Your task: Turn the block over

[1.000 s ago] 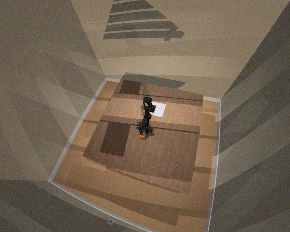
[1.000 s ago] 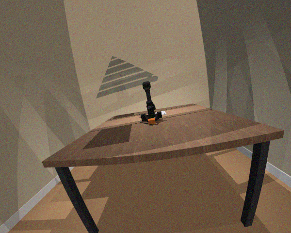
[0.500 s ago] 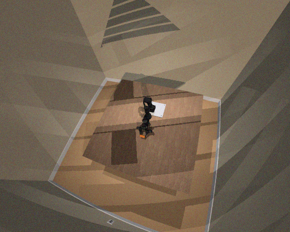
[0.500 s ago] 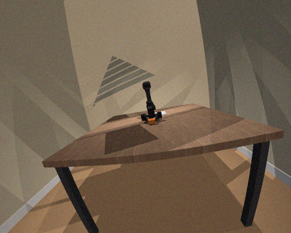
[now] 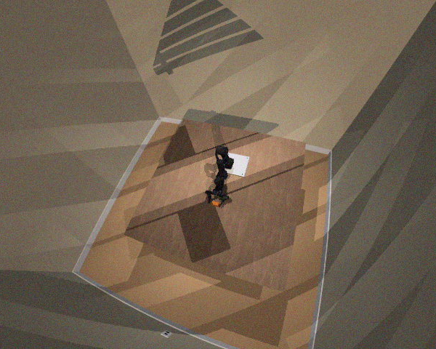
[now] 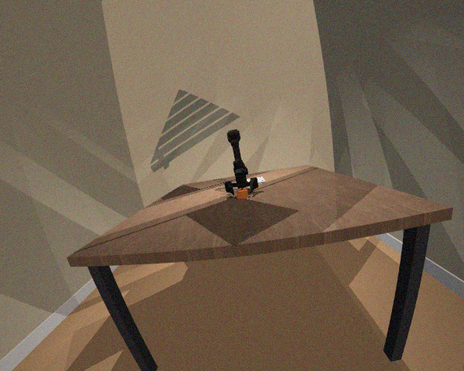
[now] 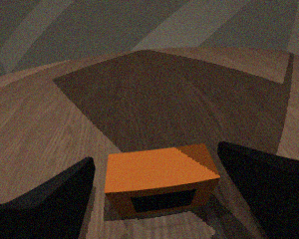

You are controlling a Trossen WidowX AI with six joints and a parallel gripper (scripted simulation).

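My gripper tip is 20 mm past the orange block and 10 mm above it.
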